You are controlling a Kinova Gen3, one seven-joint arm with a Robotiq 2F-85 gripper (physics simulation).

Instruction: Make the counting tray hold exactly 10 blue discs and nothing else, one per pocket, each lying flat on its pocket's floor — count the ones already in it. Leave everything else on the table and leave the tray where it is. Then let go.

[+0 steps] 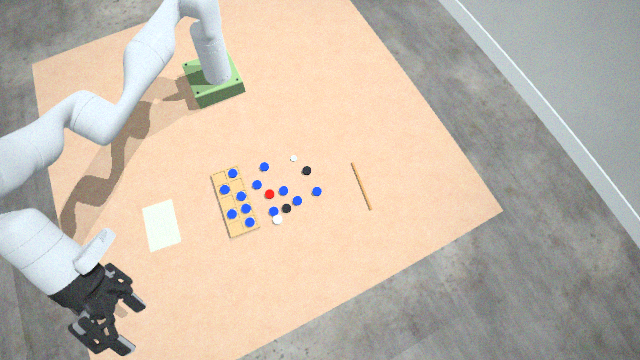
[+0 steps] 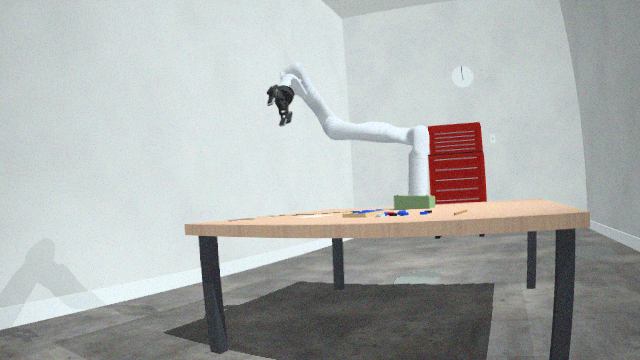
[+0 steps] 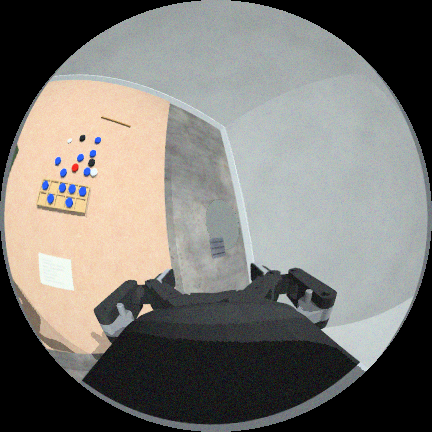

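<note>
The wooden counting tray (image 1: 228, 202) (image 2: 354, 215) (image 3: 81, 204) lies on the table with blue discs in several pockets. In its row nearer the loose discs, one pocket is empty. In its row nearer the white sheet, three pockets are empty, and blue discs (image 1: 224, 189) (image 3: 50, 199) sit in the other two. Several loose blue discs lie beside the tray, among them one blue disc (image 1: 264, 166) (image 3: 58, 161) and another blue disc (image 1: 317, 191) (image 3: 98, 140). My gripper (image 1: 131, 324) (image 2: 278, 113) (image 3: 212, 274) is open and empty, high above the table and well away from the tray.
A red disc (image 1: 269, 194), black discs (image 1: 306, 170) (image 1: 286, 208), a white disc (image 1: 277, 219) and a smaller white one (image 1: 293, 158) lie among the loose blue discs. A thin wooden stick (image 1: 361, 186) lies beyond them. A white sheet (image 1: 161, 225) lies across the tray. The arm's green base (image 1: 222, 98) stands behind.
</note>
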